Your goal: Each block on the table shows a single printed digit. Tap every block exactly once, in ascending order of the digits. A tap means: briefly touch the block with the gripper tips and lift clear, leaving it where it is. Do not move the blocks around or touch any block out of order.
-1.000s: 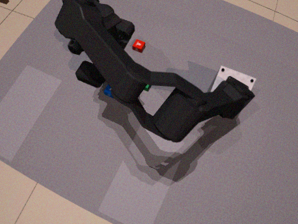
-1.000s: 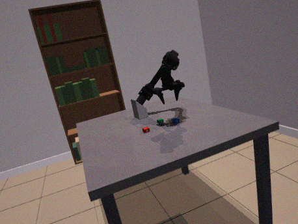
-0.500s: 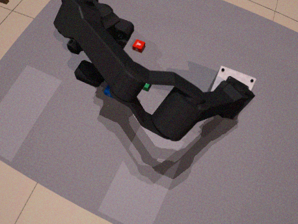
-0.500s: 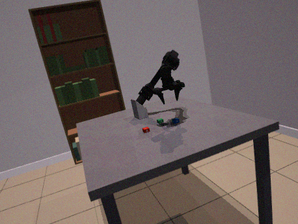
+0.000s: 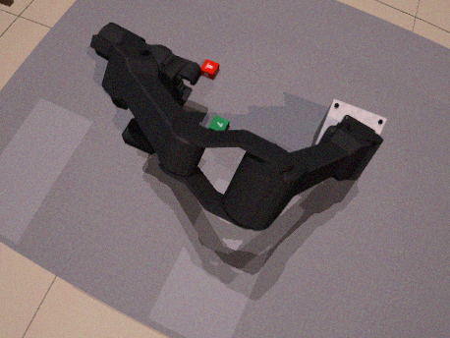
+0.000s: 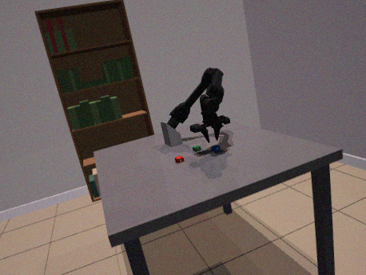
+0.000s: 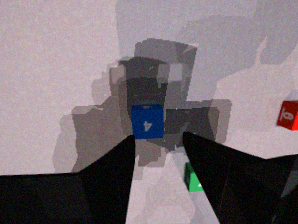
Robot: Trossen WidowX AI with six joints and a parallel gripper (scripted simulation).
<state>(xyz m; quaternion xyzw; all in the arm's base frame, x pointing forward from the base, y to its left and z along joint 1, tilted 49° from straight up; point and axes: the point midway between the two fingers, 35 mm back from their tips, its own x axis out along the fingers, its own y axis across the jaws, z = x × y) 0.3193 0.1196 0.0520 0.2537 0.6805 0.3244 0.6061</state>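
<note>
The blue block lies 4 cm below my gripper tip and 1 cm to the left of it. Also, from my gripper tip: red block: 18 cm to the right, 4 cm below, 1 cm ahead; then green block: 8 cm behind, 6 cm to the right, 4 cm below.
</note>
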